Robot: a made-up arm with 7 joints.
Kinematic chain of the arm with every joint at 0, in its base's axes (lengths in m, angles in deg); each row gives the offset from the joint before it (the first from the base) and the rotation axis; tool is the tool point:
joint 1: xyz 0 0.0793 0 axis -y
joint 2: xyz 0 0.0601 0 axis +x
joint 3: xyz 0 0 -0.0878 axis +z
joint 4: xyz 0 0 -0.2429 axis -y
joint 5: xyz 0 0 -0.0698 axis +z
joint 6: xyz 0 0 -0.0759 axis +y
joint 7: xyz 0 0 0 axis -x
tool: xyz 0 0 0
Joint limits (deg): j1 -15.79..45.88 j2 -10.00..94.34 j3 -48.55..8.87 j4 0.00..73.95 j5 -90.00..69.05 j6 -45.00..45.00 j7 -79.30..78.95
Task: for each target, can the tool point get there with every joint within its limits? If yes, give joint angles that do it. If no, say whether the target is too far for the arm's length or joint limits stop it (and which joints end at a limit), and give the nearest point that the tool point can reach.
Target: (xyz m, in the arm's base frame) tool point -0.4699 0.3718 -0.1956
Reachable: no: too far | nearest point -0.1044 0.4216 -0.3693 | short by 0.408 m
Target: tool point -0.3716 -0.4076 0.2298
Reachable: no: too far | nearest point -0.0053 -0.0284 -0.3592 | short by 0.791 m
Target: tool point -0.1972 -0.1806 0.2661
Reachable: no: joint limits stop it (at a limit: joint 1, joint 2, joint 3, joint 4) | nearest point -0.0053 -0.0284 -0.3592 | short by 0.672 m
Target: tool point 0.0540 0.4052 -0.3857
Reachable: yes | joints 3.00 37.98 -40.97 17.84 -17.86 -5.61 -45.34
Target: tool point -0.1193 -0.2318 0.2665
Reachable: no: joint limits stop it (at a limit: joint 1, joint 2, joint 3, joint 4) | nearest point 0.3137 -0.0284 -0.1751 | short by 0.651 m
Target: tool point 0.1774 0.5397 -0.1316
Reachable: yes | joints 31.08 64.28 -7.00 35.51 26.42 -0.36 -6.05
